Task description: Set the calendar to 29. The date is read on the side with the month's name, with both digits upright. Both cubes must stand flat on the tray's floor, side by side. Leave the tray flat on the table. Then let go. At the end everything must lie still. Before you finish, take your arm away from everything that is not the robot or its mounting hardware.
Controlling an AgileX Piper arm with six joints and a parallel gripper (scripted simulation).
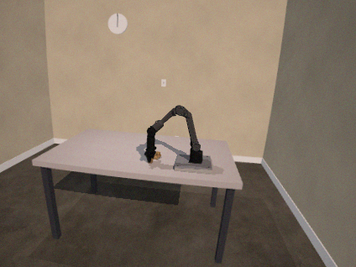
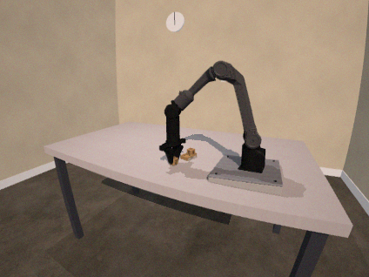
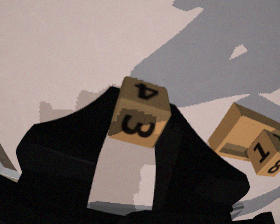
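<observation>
Now: hand right at the wooden digit cube. Also, from my hand: wooden tray (11 cm to the right, 2 cm behind, 1 cm below).
</observation>
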